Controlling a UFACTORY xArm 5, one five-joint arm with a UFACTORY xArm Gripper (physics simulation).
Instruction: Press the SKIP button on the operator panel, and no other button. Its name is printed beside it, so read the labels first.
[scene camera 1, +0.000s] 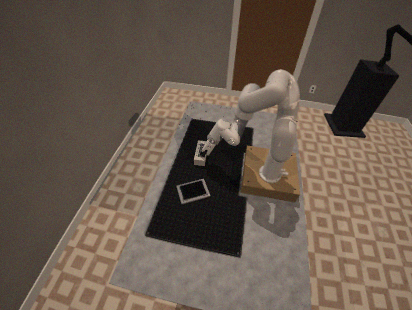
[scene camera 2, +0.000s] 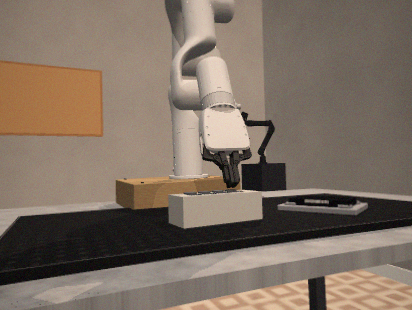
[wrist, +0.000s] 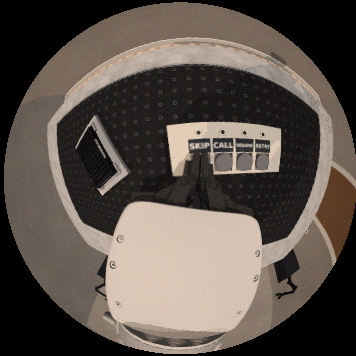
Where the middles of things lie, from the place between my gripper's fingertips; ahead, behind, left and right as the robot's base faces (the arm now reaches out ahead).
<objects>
Right now my hand is 10 mm short of the operator panel (scene camera 2: 195, 210), 50 mm to the left of it and 40 mm above it.
</objects>
